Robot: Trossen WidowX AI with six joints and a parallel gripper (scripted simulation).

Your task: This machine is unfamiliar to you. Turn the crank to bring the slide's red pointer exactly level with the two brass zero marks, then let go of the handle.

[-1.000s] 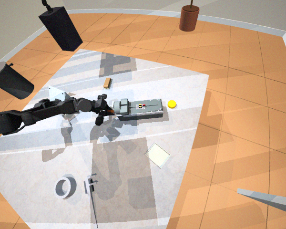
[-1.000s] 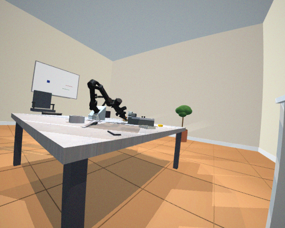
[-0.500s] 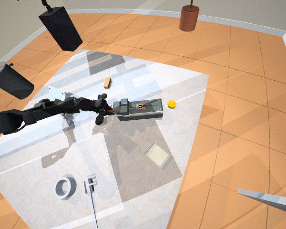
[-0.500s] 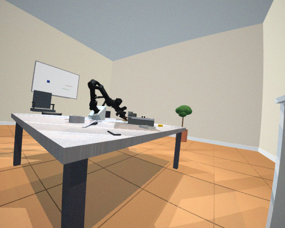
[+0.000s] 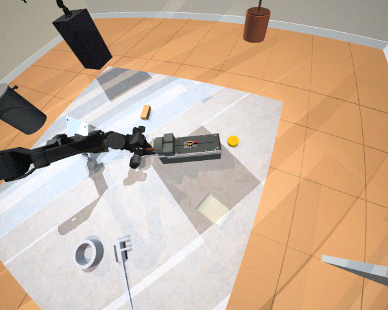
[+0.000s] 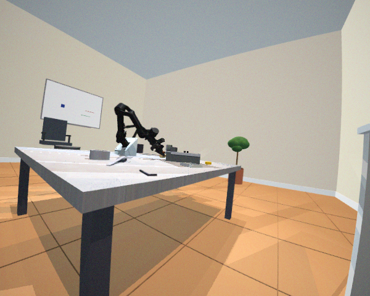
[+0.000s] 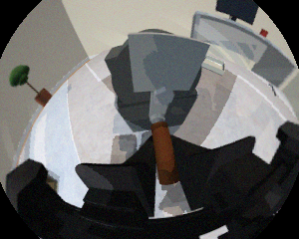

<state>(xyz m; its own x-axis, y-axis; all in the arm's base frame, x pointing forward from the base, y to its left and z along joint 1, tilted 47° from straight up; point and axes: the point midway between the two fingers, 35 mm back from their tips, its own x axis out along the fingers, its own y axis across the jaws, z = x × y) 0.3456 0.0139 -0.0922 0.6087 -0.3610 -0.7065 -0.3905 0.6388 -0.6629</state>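
My gripper tip is 2 cm past the orange-brown crank handle, 1 cm to the left of it and 2 cm below it. The rest, counted from my gripper tip: tan block 18 cm behind, 21 cm to the left, 2 cm below; then pale square tile 32 cm ahead, 14 cm to the right, 3 cm below; then red pointer 17 cm ahead, 7 cm to the left, 5 cm above.
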